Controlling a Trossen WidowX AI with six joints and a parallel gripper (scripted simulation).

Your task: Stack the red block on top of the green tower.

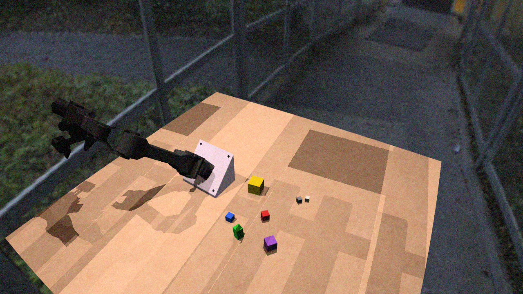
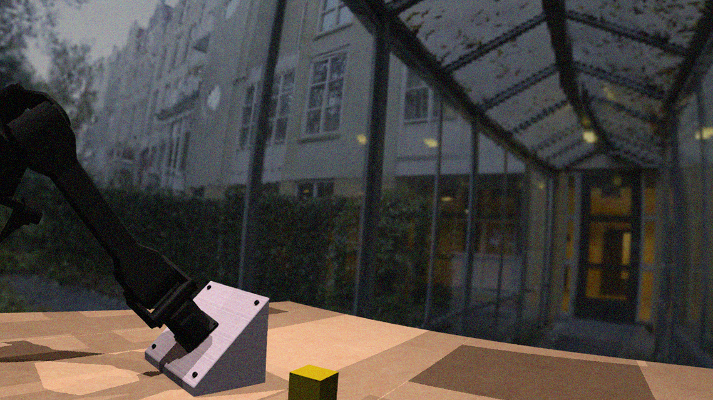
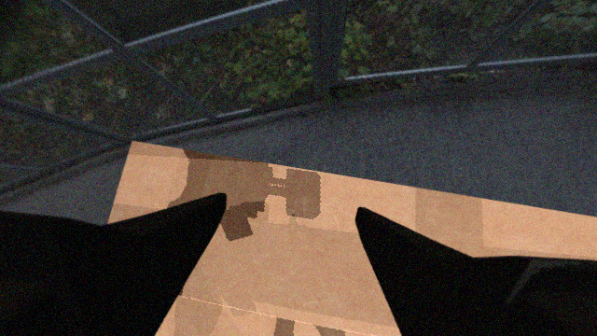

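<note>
Right now my gripper tip is 74 cm short of the purple block, 27 cm to the right of it and 15 cm above it. The rest, counted from my gripper tip: red block: 65 cm ahead, 35 cm to the left, 15 cm below; blue block: 56 cm ahead, 26 cm to the left, 15 cm below; yellow block: 54 cm ahead, 44 cm to the left, 14 cm below.
</note>
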